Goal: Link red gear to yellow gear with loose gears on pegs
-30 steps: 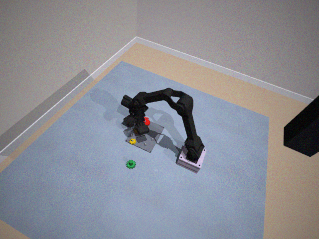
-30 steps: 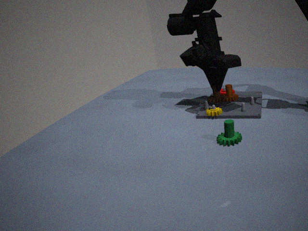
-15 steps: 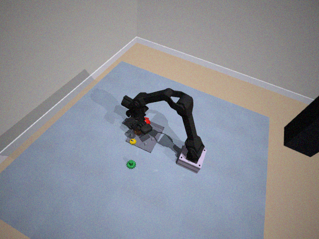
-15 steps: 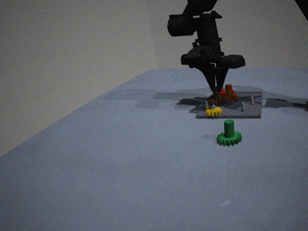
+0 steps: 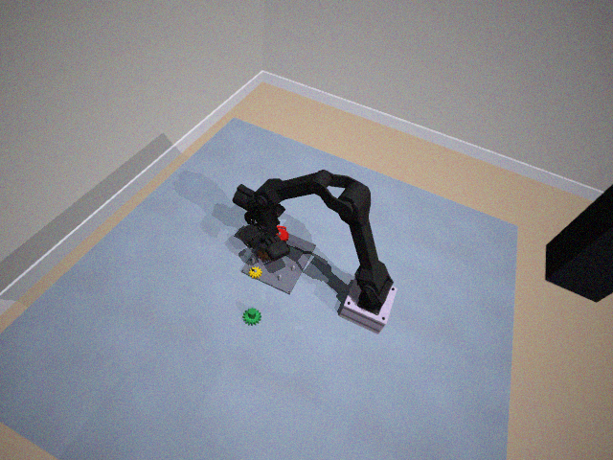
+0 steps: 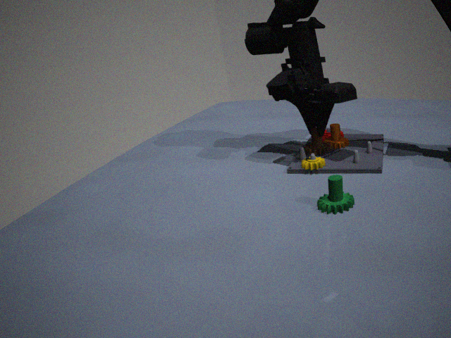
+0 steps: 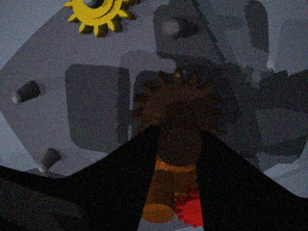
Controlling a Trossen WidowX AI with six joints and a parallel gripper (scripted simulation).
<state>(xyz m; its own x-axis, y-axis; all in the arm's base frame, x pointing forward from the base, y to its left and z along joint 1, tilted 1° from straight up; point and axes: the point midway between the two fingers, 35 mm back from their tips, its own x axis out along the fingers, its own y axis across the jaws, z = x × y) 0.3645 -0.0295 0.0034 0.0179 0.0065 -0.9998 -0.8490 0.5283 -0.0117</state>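
Right now the orange gear is 3 cm behind my gripper tip, 4 cm to the right of it and 1 cm below it. From my gripper tip the other things lie so: yellow gear: 1 cm behind, 8 cm to the left, 2 cm below; red gear: 9 cm to the right, 2 cm below; green gear: 8 cm behind, 21 cm to the left, 2 cm below.
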